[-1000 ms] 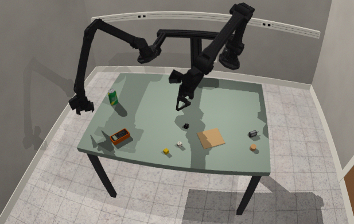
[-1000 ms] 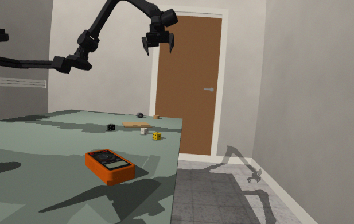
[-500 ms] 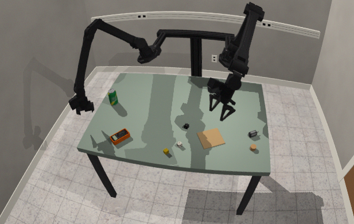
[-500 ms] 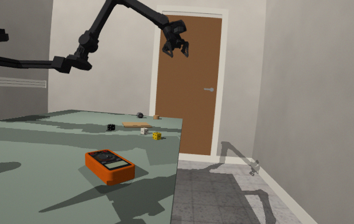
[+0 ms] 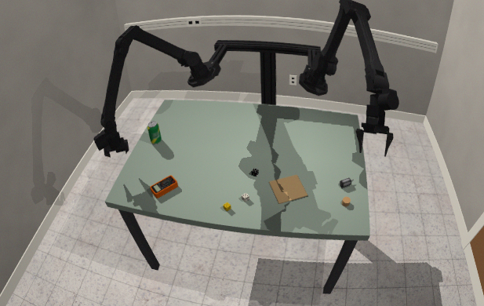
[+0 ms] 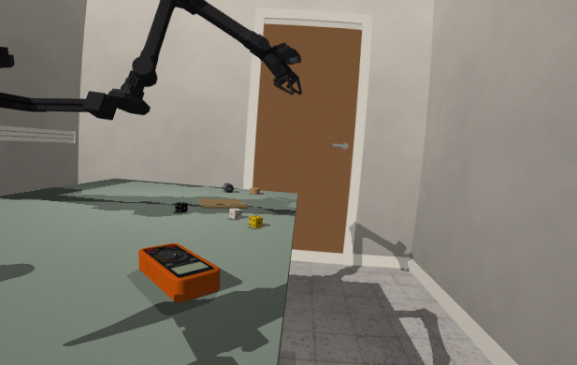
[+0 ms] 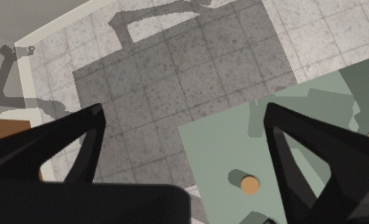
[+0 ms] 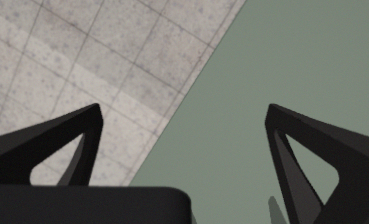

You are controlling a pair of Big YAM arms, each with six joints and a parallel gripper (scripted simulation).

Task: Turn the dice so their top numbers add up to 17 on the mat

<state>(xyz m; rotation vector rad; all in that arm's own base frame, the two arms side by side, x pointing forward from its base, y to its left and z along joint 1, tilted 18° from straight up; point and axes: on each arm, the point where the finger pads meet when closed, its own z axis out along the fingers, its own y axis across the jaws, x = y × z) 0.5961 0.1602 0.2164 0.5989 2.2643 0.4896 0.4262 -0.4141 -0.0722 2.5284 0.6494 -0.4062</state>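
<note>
My right hand is 68 cm to the right of the white die, 9 cm short of it and 9 cm above it. Also, from my right hand: black die: 70 cm to the left, 9 cm below, 7 cm behind; then yellow die: 62 cm to the left, 16 cm ahead, 9 cm below; then tan mat: 86 cm to the left, 10 cm below, 1 cm ahead.
</note>
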